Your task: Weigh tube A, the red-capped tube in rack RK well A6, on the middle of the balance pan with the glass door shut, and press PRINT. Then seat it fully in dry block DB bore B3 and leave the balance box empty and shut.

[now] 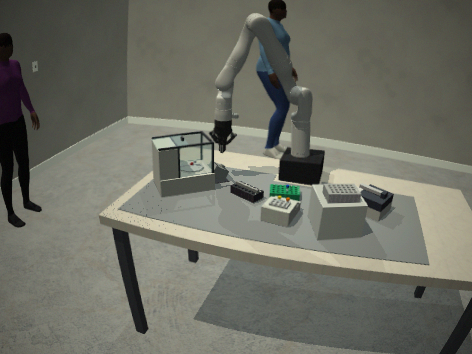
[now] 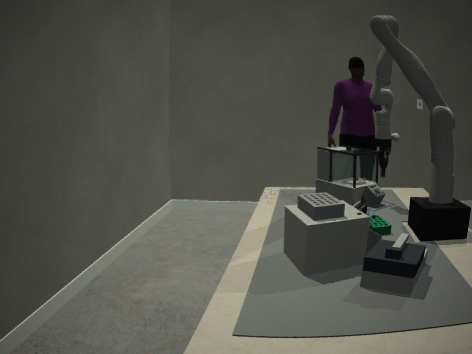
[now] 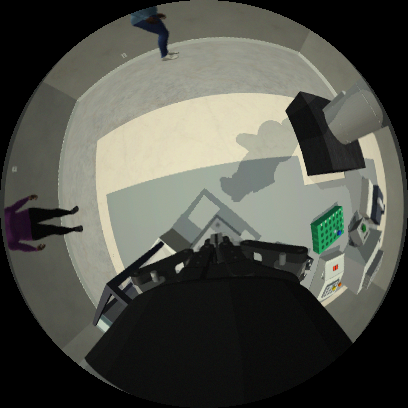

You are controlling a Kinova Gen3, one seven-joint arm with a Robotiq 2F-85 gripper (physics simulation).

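Where they show: gripper, fingertip midpoint: [image 1: 222, 152] [image 2: 382, 177] [image 3: 216, 240]; arm's base, origin of the base link: [image 1: 300, 154] [image 2: 439, 201] [image 3: 337, 126].
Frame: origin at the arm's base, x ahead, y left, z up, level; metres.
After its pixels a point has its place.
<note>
My gripper [image 1: 222, 149] @[x 0.126, y -0.350, z 0.018 m] [image 2: 383, 175] @[x 0.126, y -0.350, z 0.018 m] [image 3: 216, 240] @[x 0.126, y -0.350, z 0.018 m] is shut and empty, pointing down beside the balance box [image 1: 187, 185] @[x 0.328, y -0.453, z -0.064 m] [image 2: 330, 188] @[x 0.339, y -0.470, z -0.052 m], above the small grey terminal [image 1: 220, 172] @[x 0.190, y -0.343, z -0.051 m] [image 2: 372, 194] @[x 0.180, y -0.326, z -0.047 m]. A red cap [image 1: 192, 163] [image 2: 357, 178] shows low inside the box, over the pan; the tube's body is too small to make out. Whether the glass door is shut I cannot tell. The green rack [image 1: 285, 192] @[x 0.279, y -0.048, z -0.072 m] [image 2: 381, 225] @[x 0.237, y -0.010, z -0.075 m] [image 3: 320, 240] @[x 0.259, y -0.106, z -0.072 m] holds a blue-capped tube. A white block [image 1: 276, 215] @[x 0.497, y -0.066, z -0.061 m] [image 3: 334, 260] @[x 0.361, y -0.037, z -0.063 m] carries yellow and orange caps. Which block is DB I cannot tell; bore B3 cannot be made out.
A black slotted block [image 1: 246, 192] @[x 0.324, y -0.205, z -0.067 m] lies between box and green rack. A large white block [image 1: 340, 221] @[x 0.560, y 0.171, z -0.026 m] [image 2: 320, 245] @[x 0.499, y 0.262, z -0.023 m] bears a grey holed block [image 1: 341, 192] @[x 0.512, y 0.162, z 0.065 m] [image 2: 320, 205] @[x 0.500, y 0.229, z 0.069 m]. A dark-topped device [image 1: 377, 200] @[x 0.373, y 0.347, z -0.022 m] [image 2: 392, 262] @[x 0.344, y 0.406, z -0.025 m] stands right of it. The arm's black base [image 1: 301, 167] @[x 0.106, y 0.011, z -0.024 m] [image 2: 439, 220] @[x 0.052, y 0.109, z -0.034 m] [image 3: 320, 135] @[x 0.018, y -0.084, z -0.013 m] stands behind.
</note>
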